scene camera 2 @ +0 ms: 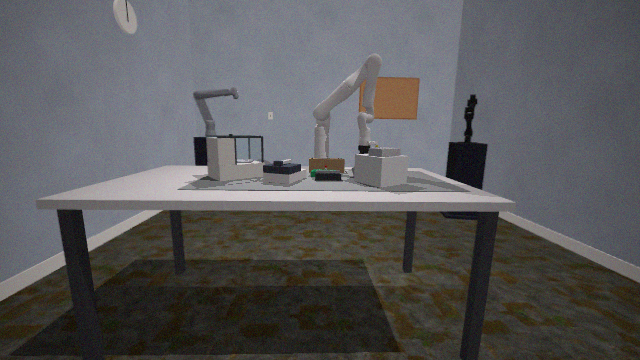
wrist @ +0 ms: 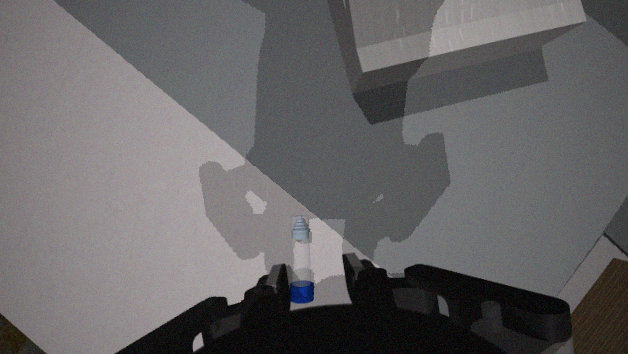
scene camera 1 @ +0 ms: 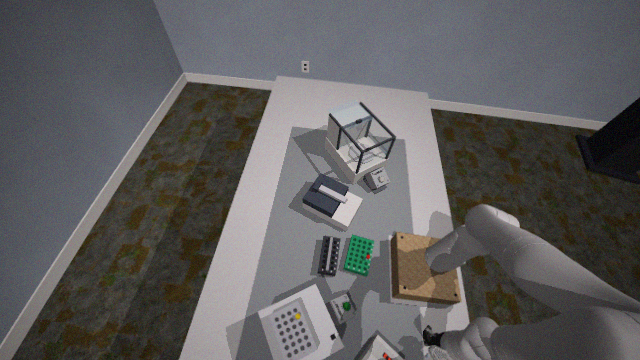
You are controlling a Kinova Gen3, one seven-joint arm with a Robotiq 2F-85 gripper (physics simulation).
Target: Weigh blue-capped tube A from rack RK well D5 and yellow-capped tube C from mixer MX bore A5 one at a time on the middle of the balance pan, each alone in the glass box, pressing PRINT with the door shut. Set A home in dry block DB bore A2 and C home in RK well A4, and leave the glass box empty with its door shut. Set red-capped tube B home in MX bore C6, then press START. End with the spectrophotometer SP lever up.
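Places are measured from the arm's base along level axes (x left, y back, z up), in metres.
Pixels of known places: gripper, fingertip midpoint: (wrist: 316, 276); arm's base, origin of the base link: (scene camera 2: 321, 158) (scene camera 1: 437, 258).
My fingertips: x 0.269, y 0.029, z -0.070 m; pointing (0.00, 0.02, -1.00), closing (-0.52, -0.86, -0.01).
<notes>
Ahead of a thing's pixels: the offset from my fingertips to its top centre. "pt": to the spot under its first point.
The blue-capped tube A {dx +0.014, dy -0.001, dz +0.011 m} (wrist: 301, 262) lies on the white table near the mat's edge, its cap toward my gripper. My gripper (wrist: 316, 276) (scene camera 1: 427, 335) (scene camera 2: 364, 149) is partly open and holds nothing; in the wrist view the tube shows in the gap, closer to the left finger. The yellow-capped tube C {dx +0.059, dy -0.422, dz +0.184 m} (scene camera 1: 298, 316) stands in the mixer {dx +0.053, dy -0.377, dz +0.171 m} (scene camera 1: 324, 312) (scene camera 2: 367, 170). The red-capped tube B {dx -0.207, dy -0.261, dz +0.054 m} (scene camera 1: 368, 256) (scene camera 2: 325, 167) stands in the green rack {dx -0.216, dy -0.290, dz +0.031 m} (scene camera 1: 358, 250). The balance {pt dx -0.570, dy -0.442, dz +0.073 m} (scene camera 1: 345, 162) has a glass box; its door state is unclear. The dry block {pt dx +0.053, dy -0.192, dz +0.051 m} (scene camera 1: 372, 345) (wrist: 480, 42) is partly in view.
The spectrophotometer {dx -0.386, dy -0.442, dz +0.102 m} (scene camera 1: 320, 197) has a light lever {dx -0.388, dy -0.448, dz +0.099 m} (scene camera 1: 332, 193) across its dark lid; its position is unclear. A green START button {dx -0.024, dy -0.295, dz +0.075 m} (scene camera 1: 346, 305) is beside the mixer. The PRINT box {dx -0.542, dy -0.277, dz +0.075 m} (scene camera 1: 377, 178) is beside the balance. A dark rack {dx -0.177, dy -0.394, dz +0.048 m} (scene camera 1: 324, 265) and wooden base (scene camera 1: 410, 250) (wrist: 607, 305) stand nearby.
</notes>
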